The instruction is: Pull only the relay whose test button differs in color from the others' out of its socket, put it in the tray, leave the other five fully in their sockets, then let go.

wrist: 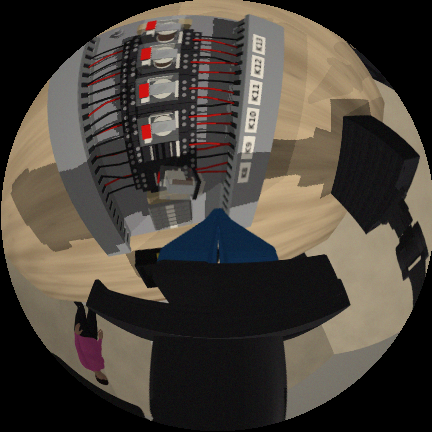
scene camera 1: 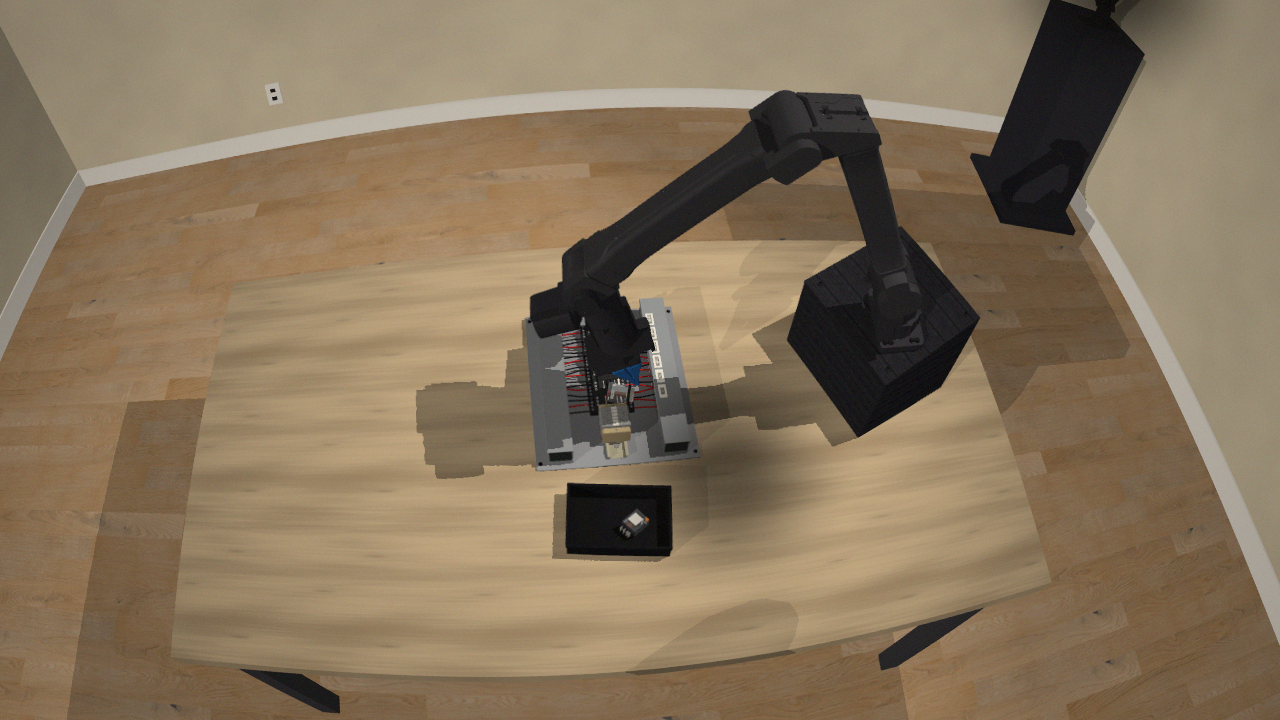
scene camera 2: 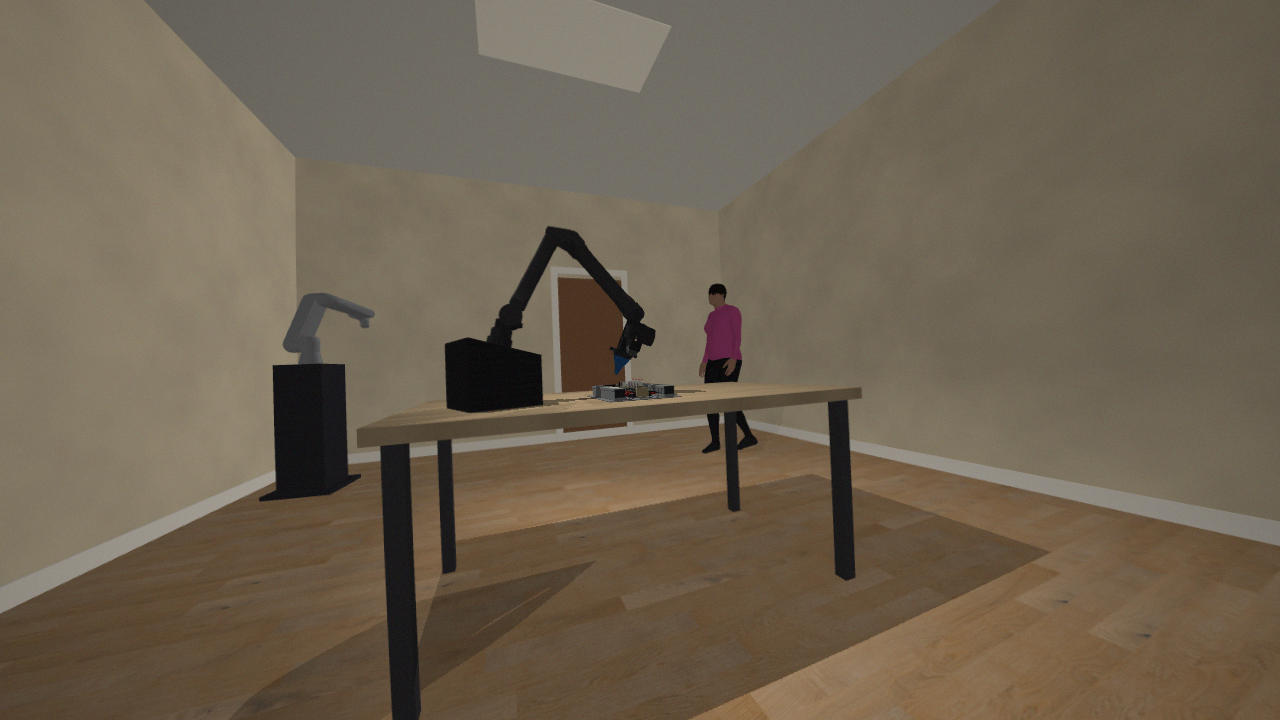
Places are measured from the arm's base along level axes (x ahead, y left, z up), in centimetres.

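Where they show: gripper, fingertip midpoint: (wrist: 217, 214) (scene camera 1: 637, 382) (scene camera 2: 615, 374); arm's base, origin of the base link: (wrist: 392, 204) (scene camera 1: 895, 320) (scene camera 2: 497, 351).
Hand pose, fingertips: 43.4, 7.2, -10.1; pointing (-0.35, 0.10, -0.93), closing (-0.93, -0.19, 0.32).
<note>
Things, the pixels of their top centre, and the offset from my fingertips, as dx, dy, dz. "pt": a spot on its surface instead.
- K10, middle of its top: (wrist: 157, 129) +4.8, -6.4, -1.9
- K11, middle of its top: (wrist: 156, 87) +5.2, -9.4, -1.9
- K12, middle of its top: (wrist: 158, 50) +5.6, -12.4, -1.9
- K13, surface spot: (wrist: 166, 31) pt +5.5, -14.4, -2.1
- K8 relay, middle of its top: (wrist: 182, 189) (scene camera 1: 620, 388) +2.5, -0.6, -2.9
- relay with an orange spot, middle of its top: (scene camera 1: 633, 522) +0.1, +21.8, -6.5
- black tray, surface spot: (scene camera 1: 588, 523) pt +7.1, +21.5, -8.5
- beige block, middle of its top: (wrist: 171, 216) (scene camera 1: 614, 415) +3.4, +3.8, -4.2
My gripper (scene camera 1: 631, 375) (scene camera 2: 619, 365) (wrist: 217, 214) is shut and empty, its blue fingertips together above the relay panel (scene camera 1: 550, 429) (wrist: 67, 110). In the wrist view, relays with red buttons sit in the K10 (wrist: 160, 125), K11 (wrist: 161, 89), K12 (wrist: 161, 57) and K13 (wrist: 166, 31) rows. The K9 socket (wrist: 162, 150) holds no relay. The K8 relay (wrist: 176, 184) is at the near end, partly shadowed; how deep it sits is unclear. A relay with an orange spot (scene camera 1: 634, 522) lies tilted in the black tray (scene camera 1: 588, 523) (wrist: 145, 270), apart from the fingers.
Black wire terminals flank the relays, with grey ducts (wrist: 265, 90) at both sides. A beige block (scene camera 1: 615, 434) stands at the panel's near end, towards the tray. The arm's black base box (scene camera 1: 881, 376) (scene camera 2: 492, 376) stands on the table. A person (scene camera 2: 723, 335) (wrist: 90, 350) stands beyond the table.
</note>
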